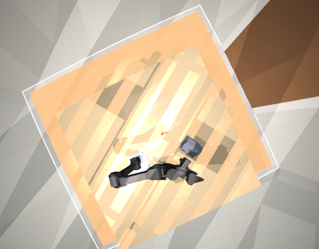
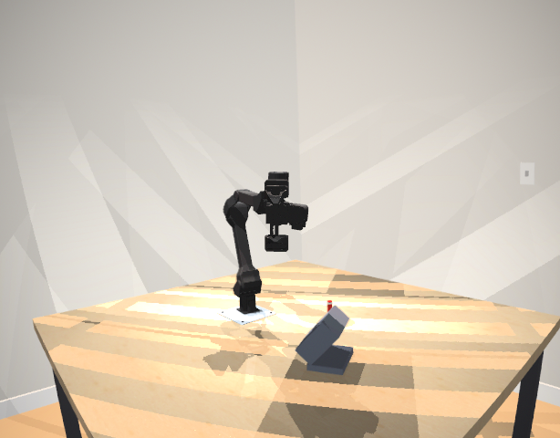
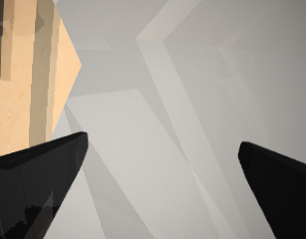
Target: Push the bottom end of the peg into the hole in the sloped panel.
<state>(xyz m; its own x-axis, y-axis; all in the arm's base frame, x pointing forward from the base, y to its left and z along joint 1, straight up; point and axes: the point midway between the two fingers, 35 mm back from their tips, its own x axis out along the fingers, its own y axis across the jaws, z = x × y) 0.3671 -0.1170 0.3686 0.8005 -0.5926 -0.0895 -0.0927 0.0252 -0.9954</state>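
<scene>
My gripper tip is now 310 mm above the red peg, 280 mm to the right of it and 120 mm past it. From my gripper tip the other things lie so: grey-blue sloped panel: 290 mm below, 100 mm to the left, 50 mm ahead.
</scene>
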